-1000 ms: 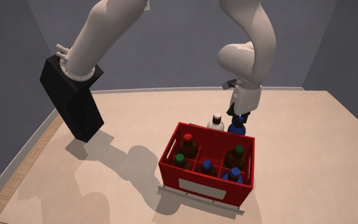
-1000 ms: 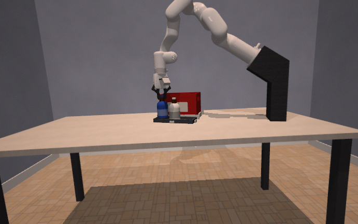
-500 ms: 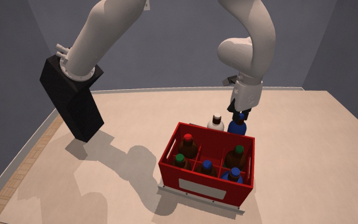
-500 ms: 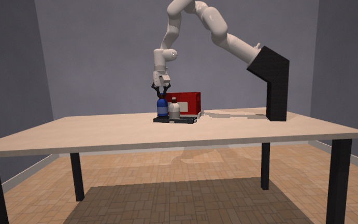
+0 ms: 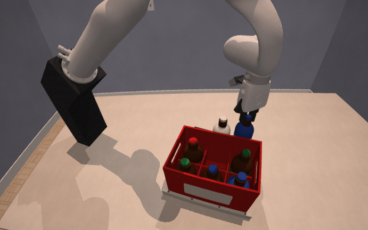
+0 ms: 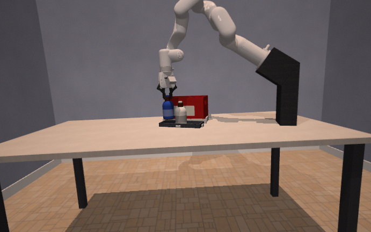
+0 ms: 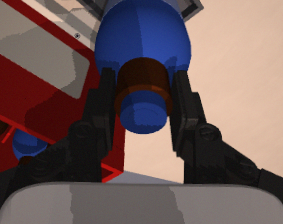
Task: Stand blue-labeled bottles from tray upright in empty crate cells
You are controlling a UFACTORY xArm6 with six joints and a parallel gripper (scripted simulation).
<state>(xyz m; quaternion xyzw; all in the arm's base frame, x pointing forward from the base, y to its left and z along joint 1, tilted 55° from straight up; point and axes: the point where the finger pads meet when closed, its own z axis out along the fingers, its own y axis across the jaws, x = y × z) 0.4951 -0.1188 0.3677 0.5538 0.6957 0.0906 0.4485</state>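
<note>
Right now my hand is 60 mm past the white-labeled bottle, 60 mm to the right of it and 110 mm above it. From my hand the other things lie so: crate: 180 mm behind, 80 mm to the right, 110 mm below; then dark tray: 60 mm behind, 60 mm to the left, 180 mm below.
</note>
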